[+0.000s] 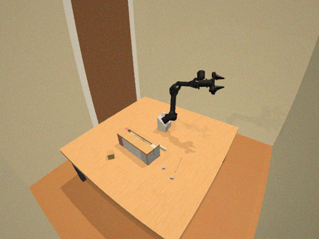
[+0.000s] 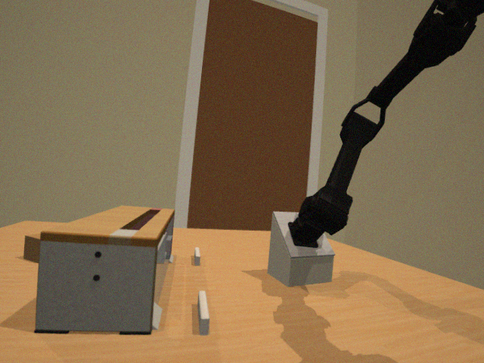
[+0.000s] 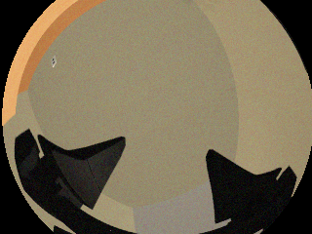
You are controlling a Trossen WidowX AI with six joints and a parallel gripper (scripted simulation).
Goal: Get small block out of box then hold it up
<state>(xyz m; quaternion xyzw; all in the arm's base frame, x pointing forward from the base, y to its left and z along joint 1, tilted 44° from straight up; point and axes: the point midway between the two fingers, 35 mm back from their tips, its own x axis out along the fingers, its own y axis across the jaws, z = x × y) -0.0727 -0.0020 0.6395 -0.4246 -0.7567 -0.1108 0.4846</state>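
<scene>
My gripper tip is 46 cm short of the box, 50 cm to the left of it and 50 cm above it. Round my gripper tip: thin stick 45 cm ahead, 13 cm to the right, 56 cm below; then brown block 71 cm ahead, 64 cm to the right, 54 cm below; then tan block 47 cm ahead, 48 cm to the right, 48 cm below.
</scene>
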